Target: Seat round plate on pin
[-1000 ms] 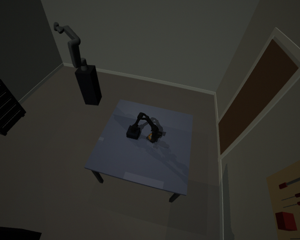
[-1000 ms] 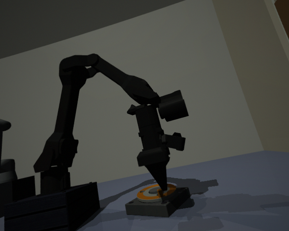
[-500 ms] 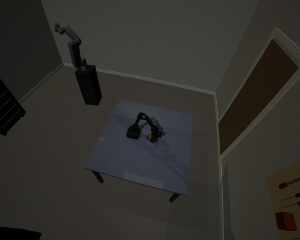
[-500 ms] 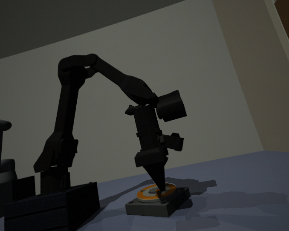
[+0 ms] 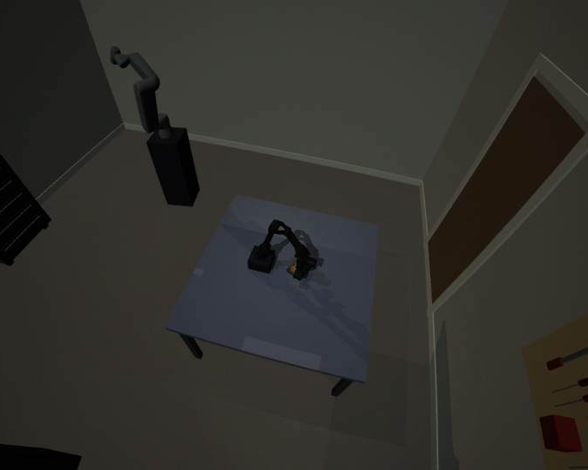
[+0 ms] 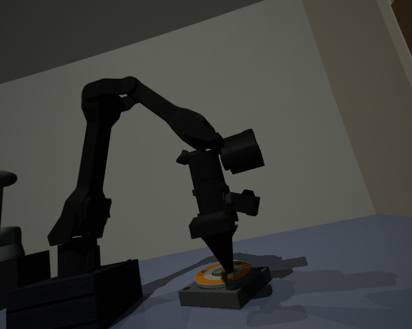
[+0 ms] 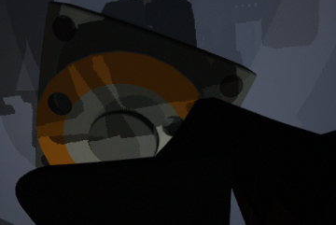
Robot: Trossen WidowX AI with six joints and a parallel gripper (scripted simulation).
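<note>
Right now my gripper tip is 3 cm to the right of the plate, 1 cm past it and 1 cm above it. From my gripper tip the other things lie so: square base (5 cm to the left, 2 cm below, 1 cm behind).
</note>
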